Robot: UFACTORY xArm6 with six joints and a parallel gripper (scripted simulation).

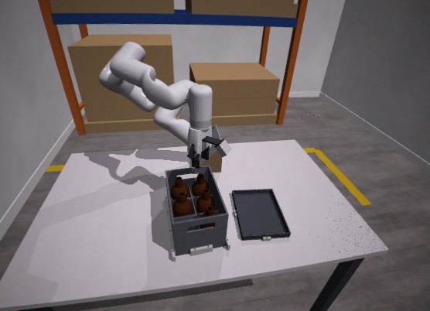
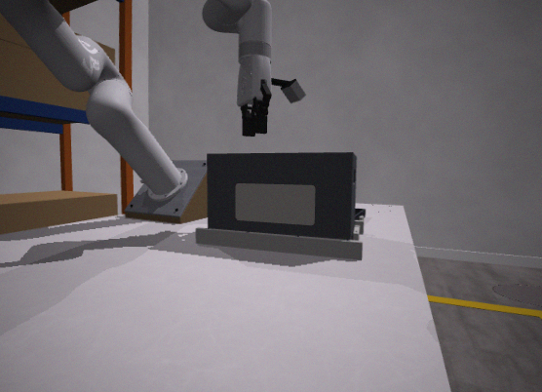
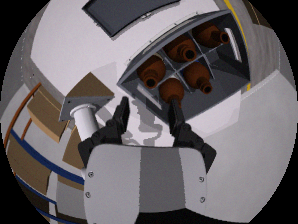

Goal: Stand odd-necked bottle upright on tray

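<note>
The glass bottle is 160 mm below my hand. Also, from my hand: dark grey crate (160 mm below, 100 mm ahead, 30 mm to the right); then dark tray (240 mm to the left, 230 mm below, 90 mm ahead).
</note>
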